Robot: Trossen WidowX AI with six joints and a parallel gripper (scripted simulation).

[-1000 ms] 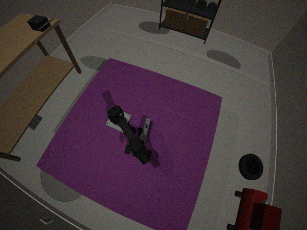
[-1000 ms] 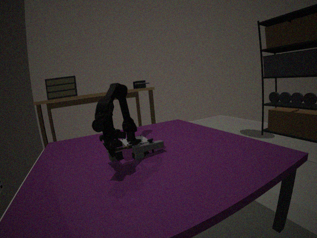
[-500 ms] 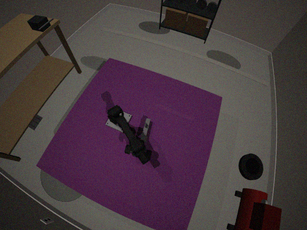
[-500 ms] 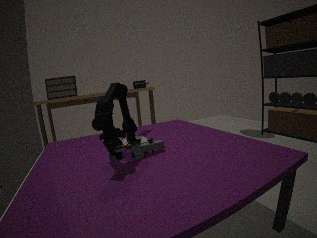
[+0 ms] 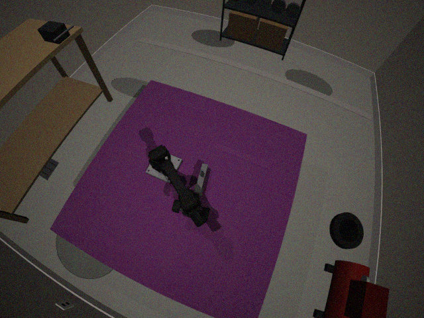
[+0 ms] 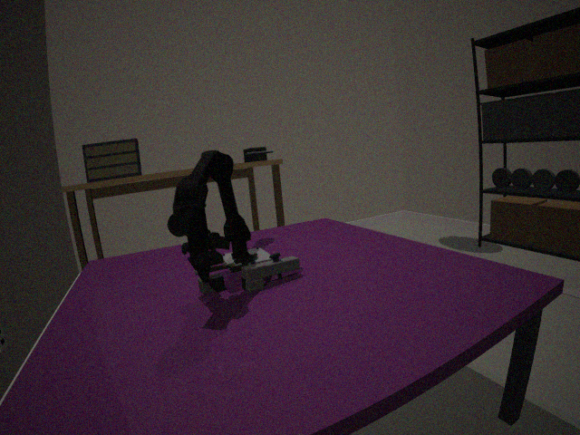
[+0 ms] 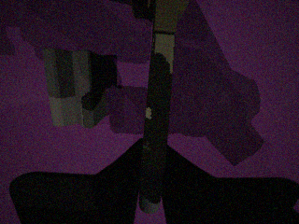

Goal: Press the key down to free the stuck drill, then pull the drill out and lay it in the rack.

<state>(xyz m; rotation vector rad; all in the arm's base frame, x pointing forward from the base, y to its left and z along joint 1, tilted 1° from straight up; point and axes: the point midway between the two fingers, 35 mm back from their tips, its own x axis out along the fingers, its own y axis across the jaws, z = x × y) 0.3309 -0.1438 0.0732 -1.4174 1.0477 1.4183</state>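
Right now the drill is 10 mm behind my gripper tip, 40 mm to the left of it and 30 mm above it. The rest, counted from my gripper tip: dark key 70 mm behind, 220 mm to the left; small grey block 80 mm behind, 20 mm to the left, 40 mm below; long grey fixture 60 mm behind, 200 mm to the left, 20 mm below.
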